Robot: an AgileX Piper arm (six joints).
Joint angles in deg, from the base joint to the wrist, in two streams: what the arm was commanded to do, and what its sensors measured. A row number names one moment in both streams.
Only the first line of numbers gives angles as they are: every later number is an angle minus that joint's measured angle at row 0.
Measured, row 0:
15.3, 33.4, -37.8, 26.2, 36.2, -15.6
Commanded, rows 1 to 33:
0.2, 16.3, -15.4, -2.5, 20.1, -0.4
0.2, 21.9, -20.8, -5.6, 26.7, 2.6
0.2, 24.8, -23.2, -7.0, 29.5, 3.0
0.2, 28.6, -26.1, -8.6, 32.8, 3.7
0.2, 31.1, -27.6, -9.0, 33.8, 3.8
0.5, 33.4, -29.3, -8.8, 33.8, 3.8
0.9, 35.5, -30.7, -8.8, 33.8, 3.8
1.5, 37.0, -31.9, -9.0, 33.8, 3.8
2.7, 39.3, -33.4, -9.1, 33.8, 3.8
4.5, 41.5, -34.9, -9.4, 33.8, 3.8
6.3, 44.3, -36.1, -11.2, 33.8, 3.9
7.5, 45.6, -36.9, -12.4, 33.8, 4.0
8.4, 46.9, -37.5, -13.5, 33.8, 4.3
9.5, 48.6, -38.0, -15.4, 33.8, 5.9
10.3, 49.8, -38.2, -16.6, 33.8, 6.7
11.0, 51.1, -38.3, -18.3, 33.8, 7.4
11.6, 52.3, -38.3, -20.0, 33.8, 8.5
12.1, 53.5, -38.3, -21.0, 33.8, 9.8
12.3, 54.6, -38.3, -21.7, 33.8, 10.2
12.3, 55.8, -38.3, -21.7, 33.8, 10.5
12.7, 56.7, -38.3, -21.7, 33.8, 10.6
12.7, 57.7, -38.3, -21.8, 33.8, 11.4
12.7, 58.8, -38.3, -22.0, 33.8, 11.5
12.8, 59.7, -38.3, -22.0, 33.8, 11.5
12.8, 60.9, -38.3, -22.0, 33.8, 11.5
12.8, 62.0, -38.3, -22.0, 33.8, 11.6
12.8, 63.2, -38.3, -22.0, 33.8, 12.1
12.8, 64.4, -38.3, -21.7, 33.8, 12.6
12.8, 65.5, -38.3, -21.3, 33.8, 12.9
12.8, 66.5, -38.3, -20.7, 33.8, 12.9
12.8, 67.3, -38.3, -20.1, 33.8, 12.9
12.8, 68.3, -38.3, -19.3, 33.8, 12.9
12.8, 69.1, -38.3, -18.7, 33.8, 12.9
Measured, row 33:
12.6, 66.1, -37.9, -20.9, 33.6, 12.5
